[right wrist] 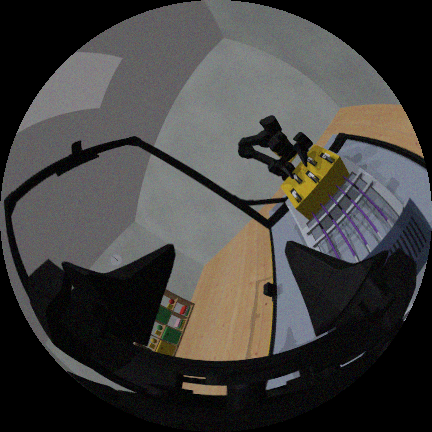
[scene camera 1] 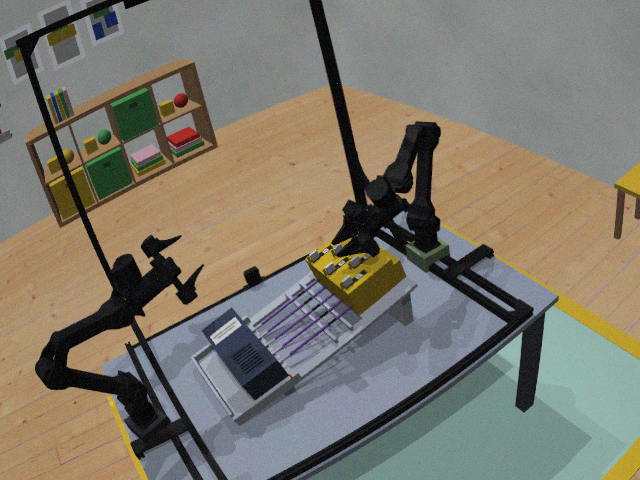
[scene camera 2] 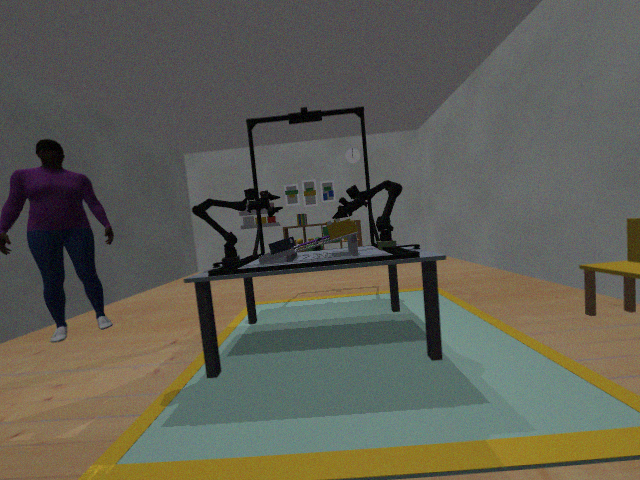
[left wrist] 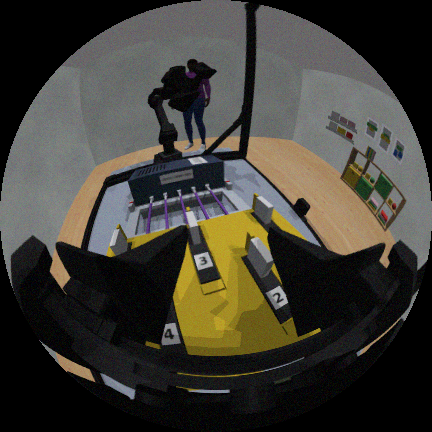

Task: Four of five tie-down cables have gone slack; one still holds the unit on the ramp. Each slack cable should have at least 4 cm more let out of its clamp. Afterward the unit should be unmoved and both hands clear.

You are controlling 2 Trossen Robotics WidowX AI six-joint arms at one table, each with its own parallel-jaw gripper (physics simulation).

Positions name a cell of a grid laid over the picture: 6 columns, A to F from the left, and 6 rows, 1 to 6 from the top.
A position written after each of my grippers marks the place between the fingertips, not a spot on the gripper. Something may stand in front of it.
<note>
My right gripper (scene camera 1: B4) is open and holds nothing. Further things: my left gripper (scene camera 1: D4).
My left gripper is seen too in the right wrist view (right wrist: E3) and in the left wrist view (left wrist: D4). My right gripper shows as well in the right wrist view (right wrist: D4) and in the left wrist view (left wrist: C2).
</note>
